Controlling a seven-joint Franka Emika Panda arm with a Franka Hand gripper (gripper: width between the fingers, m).
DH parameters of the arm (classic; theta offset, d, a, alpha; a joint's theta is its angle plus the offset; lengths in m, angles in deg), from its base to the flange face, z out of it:
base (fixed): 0 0 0 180
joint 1: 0 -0.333 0 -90
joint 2: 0 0 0 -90
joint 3: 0 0.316 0.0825 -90
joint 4: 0 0 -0.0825 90
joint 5: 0 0.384 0 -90
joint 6: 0 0 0.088 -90
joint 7: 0 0.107 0 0
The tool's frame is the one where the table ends.
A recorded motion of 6 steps. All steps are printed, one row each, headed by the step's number.
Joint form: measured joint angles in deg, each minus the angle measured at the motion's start. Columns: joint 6, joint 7, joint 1, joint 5, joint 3, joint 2, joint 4.
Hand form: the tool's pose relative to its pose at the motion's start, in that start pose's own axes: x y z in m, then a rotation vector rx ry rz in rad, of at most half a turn. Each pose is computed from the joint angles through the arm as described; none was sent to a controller.
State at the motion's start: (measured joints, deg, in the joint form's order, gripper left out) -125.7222 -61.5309 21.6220 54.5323 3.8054 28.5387 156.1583
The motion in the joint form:
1: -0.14 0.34 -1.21 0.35 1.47 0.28 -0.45
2: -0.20 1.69 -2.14 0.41 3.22 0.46 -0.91
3: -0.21 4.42 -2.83 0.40 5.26 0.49 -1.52
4: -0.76 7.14 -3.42 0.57 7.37 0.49 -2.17
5: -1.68 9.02 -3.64 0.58 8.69 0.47 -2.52
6: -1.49 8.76 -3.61 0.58 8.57 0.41 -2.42
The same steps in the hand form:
1: 0.0076 -0.0141 0.0072 0.0059 -0.0135 -0.0333
2: 0.0141 -0.0282 0.0150 0.0093 -0.0332 -0.0510
3: 0.0205 -0.0427 0.0234 0.0105 -0.0554 -0.0461
4: 0.0272 -0.0568 0.0310 0.0043 -0.0696 -0.0395
5: 0.0312 -0.0639 0.0348 -0.0093 -0.0727 -0.0310
6: 0.0301 -0.0629 0.0352 -0.0061 -0.0751 -0.0316

